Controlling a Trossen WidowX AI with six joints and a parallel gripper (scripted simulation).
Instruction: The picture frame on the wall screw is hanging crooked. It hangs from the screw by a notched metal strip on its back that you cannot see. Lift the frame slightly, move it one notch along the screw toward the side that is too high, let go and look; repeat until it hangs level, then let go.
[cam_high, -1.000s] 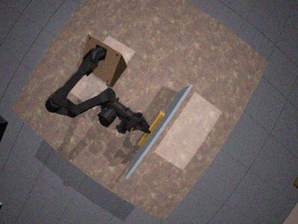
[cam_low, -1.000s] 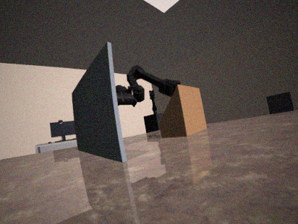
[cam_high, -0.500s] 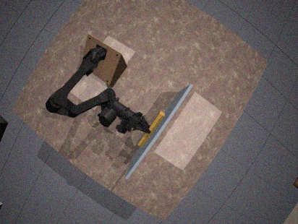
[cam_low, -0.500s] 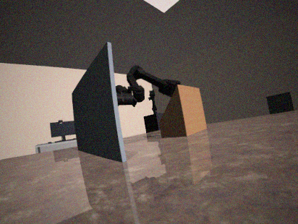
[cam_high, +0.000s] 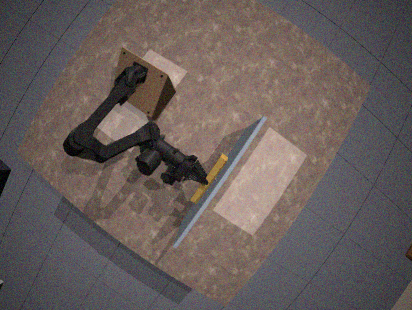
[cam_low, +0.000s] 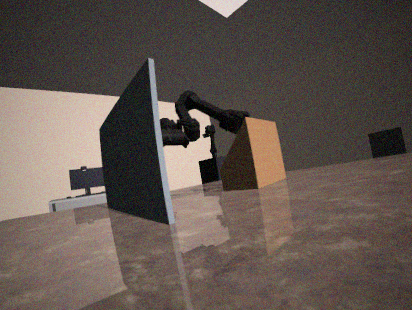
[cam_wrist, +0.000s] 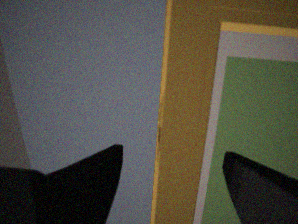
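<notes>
The picture frame is 10 mm ahead of my gripper tip, 10 mm to the left of it and 50 mm below it. Also, from my gripper tip: blue-grey wall panel 20 mm ahead, 20 mm to the left, 60 mm below.
</notes>
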